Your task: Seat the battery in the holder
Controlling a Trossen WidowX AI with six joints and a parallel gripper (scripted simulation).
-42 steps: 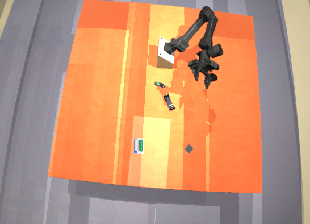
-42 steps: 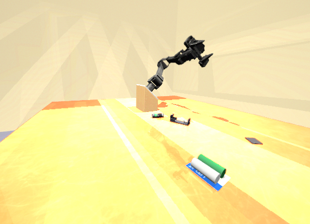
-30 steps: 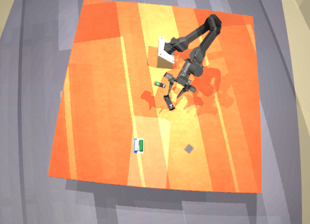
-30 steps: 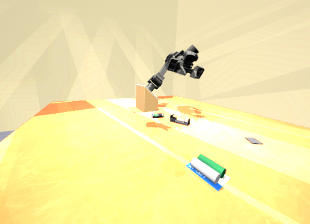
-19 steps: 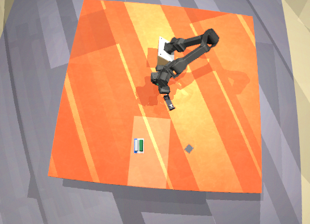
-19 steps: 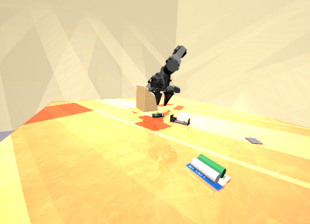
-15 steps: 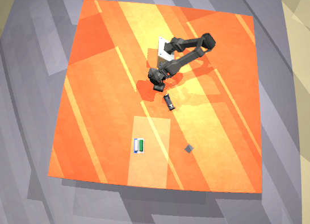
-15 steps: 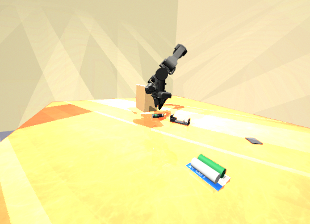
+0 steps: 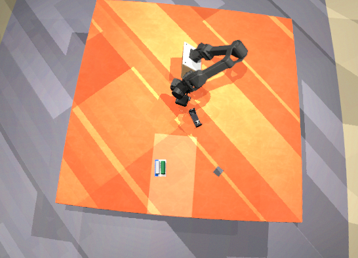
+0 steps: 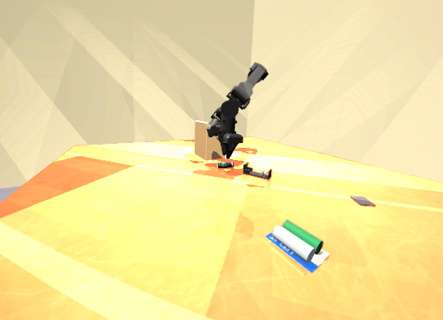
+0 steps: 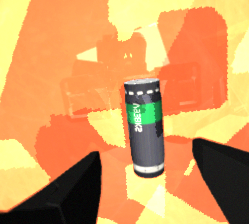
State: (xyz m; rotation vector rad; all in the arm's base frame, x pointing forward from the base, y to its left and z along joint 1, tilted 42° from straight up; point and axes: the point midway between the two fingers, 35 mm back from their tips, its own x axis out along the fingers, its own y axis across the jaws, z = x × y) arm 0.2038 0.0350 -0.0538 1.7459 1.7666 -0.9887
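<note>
Now: the battery 3 cm below my gripper tip. The rest, counted from my gripper tip: dark grey square (37 cm ahead, 24 cm to the left, 4 cm below); blue-and-white card (41 cm ahead, 6 cm to the right, 4 cm below).
</note>
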